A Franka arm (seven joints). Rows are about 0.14 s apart.
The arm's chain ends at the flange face. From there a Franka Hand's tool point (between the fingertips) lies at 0.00 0.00 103.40 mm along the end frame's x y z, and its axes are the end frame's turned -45 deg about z.
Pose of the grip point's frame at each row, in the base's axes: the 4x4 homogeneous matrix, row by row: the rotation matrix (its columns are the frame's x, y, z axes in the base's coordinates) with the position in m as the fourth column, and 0 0 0 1 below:
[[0.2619 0.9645 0.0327 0.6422], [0.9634 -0.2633 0.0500 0.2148], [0.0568 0.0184 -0.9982 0.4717], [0 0 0 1]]
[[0.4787 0.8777 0.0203 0.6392], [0.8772 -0.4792 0.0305 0.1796], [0.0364 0.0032 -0.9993 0.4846], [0 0 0 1]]
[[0.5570 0.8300 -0.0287 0.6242], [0.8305 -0.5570 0.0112 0.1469], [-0.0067 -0.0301 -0.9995 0.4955], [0 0 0 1]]
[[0.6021 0.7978 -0.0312 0.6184], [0.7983 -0.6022 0.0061 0.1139], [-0.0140 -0.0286 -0.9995 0.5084], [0 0 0 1]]
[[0.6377 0.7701 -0.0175 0.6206], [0.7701 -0.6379 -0.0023 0.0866], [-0.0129 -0.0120 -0.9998 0.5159], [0 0 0 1]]
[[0.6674 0.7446 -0.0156 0.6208], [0.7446 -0.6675 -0.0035 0.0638], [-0.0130 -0.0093 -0.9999 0.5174], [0 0 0 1]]
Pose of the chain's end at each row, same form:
[[0.8672 0.4968 0.0327 0.6388], [0.4950 -0.8674 0.0500 0.2096], [0.0532 -0.0272 -0.9982 0.5749], [0 0 0 1]]
[[0.9591 0.2821 0.0203 0.6371], [0.2814 -0.9591 0.0305 0.1764], [0.0280 -0.0235 -0.9993 0.5879], [0 0 0 1]]
[[0.9808 0.1930 -0.0287 0.6272], [0.1934 -0.9811 0.0112 0.1457], [-0.0260 -0.0165 -0.9995 0.5988], [0 0 0 1]]
[[0.9899 0.1384 -0.0312 0.6216], [0.1387 -0.9903 0.0061 0.1133], [-0.0301 -0.0103 -0.9995 0.6117], [0 0 0 1]]
[[0.9955 0.0936 -0.0175 0.6224], [0.0935 -0.9956 -0.0023 0.0868], [-0.0176 0.0006 -0.9998 0.6193], [0 0 0 1]]
[[0.9984 0.0546 -0.0156 0.6224], [0.0545 -0.9985 -0.0035 0.0642], [-0.0158 0.0026 -0.9999 0.6208], [0 0 0 1]]

